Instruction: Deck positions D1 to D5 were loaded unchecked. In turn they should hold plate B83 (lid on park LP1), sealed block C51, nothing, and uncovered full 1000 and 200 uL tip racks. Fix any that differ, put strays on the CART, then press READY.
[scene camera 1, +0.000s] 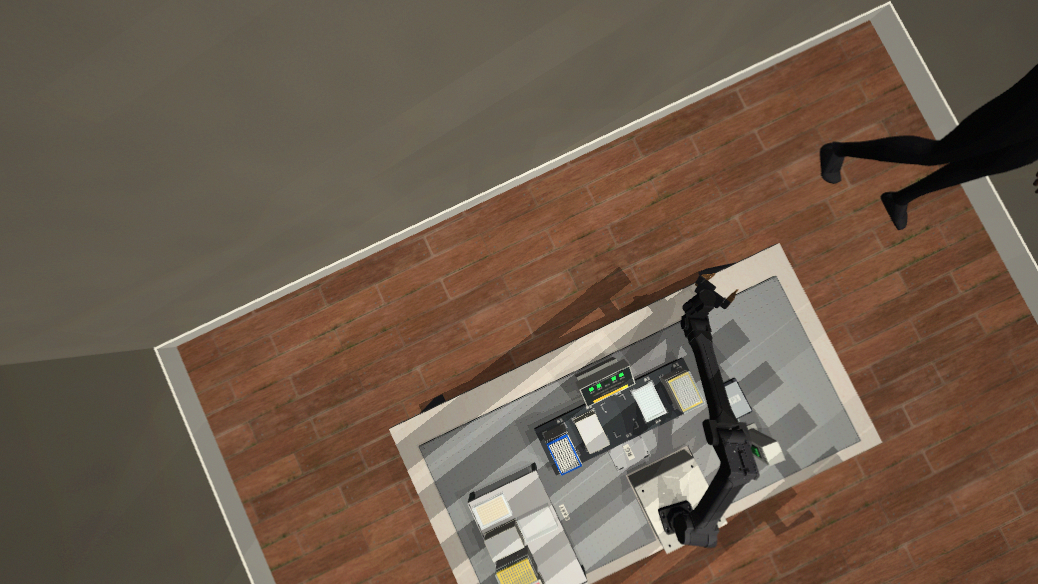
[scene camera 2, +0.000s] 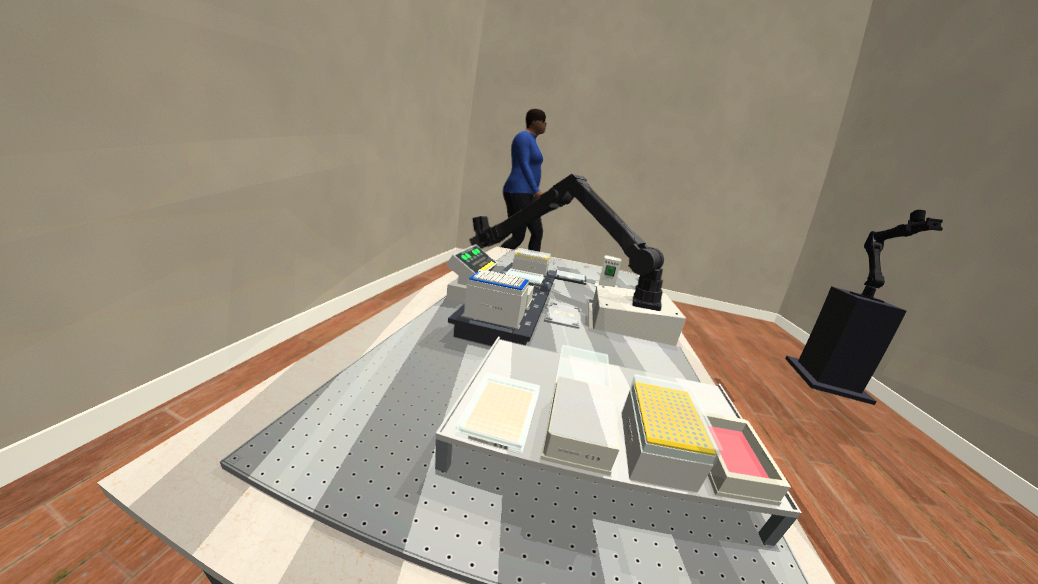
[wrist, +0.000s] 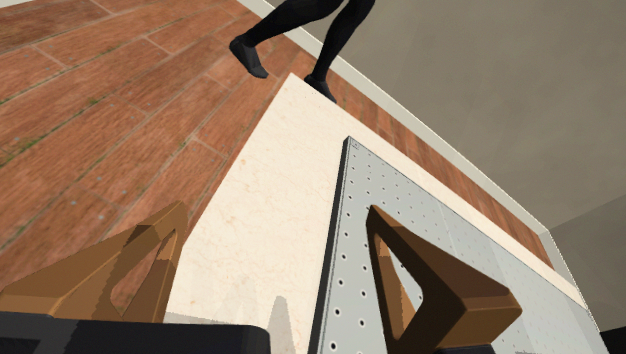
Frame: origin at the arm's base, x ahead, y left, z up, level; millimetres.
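Where they show: gripper, fingertip midpoint: (scene camera 1: 726, 281) (wrist: 278, 212); arm's base, link origin: (scene camera 1: 676, 516) (scene camera 2: 646, 303).
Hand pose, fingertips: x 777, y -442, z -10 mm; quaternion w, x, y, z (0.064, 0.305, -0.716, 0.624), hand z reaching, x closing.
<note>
Each offset is from my fingertips to the top centre of the thing. "spot": to the spot under its first point.
My gripper (scene camera 1: 724, 284) (wrist: 278, 212) is open and empty, high over the table's far edge, beyond the deck. The black deck (scene camera 1: 618, 421) (scene camera 2: 487, 333) holds a blue-rimmed tip rack {dx -422, dy +779, dz +80 mm} (scene camera 1: 564, 454) (scene camera 2: 499, 281) at one end, then a white block {dx -401, dy +657, dz +24 mm} (scene camera 1: 592, 432), a bare position, a white plate {dx -360, dy +412, dz -4 mm} (scene camera 1: 649, 401) and a yellow-topped rack {dx -339, dy +290, dz +53 mm} (scene camera 1: 683, 391) (scene camera 2: 532, 257) at the other end. A console {spot: dx -234, dy +555, dz +55 mm} (scene camera 1: 608, 384) (scene camera 2: 473, 256) with green lights stands behind the deck. A pale flat holder {dx -544, dy +531, dz -55 mm} (scene camera 1: 630, 454) (scene camera 2: 563, 314) lies in front. Position labels are too small to read.
A raised shelf (scene camera 2: 500, 361) bears a lidded plate {dx -582, dy +1096, dz +8 mm} (scene camera 1: 491, 510) (scene camera 2: 500, 412), a grey-white block {dx -689, dy +1078, dz +33 mm} (scene camera 2: 580, 428), a yellow tip rack {dx -795, dy +1061, dz +61 mm} (scene camera 1: 516, 572) (scene camera 2: 671, 417) and a pink-bottomed tray {dx -902, dy +1043, dz +22 mm} (scene camera 2: 744, 451). A flat grey item {dx -462, dy +79, dz -51 mm} (scene camera 1: 736, 398) and a green-screened device {spot: dx -629, dy +99, dz +14 mm} (scene camera 2: 610, 270) stand near the arm. A person (scene camera 2: 524, 167) is beyond.
</note>
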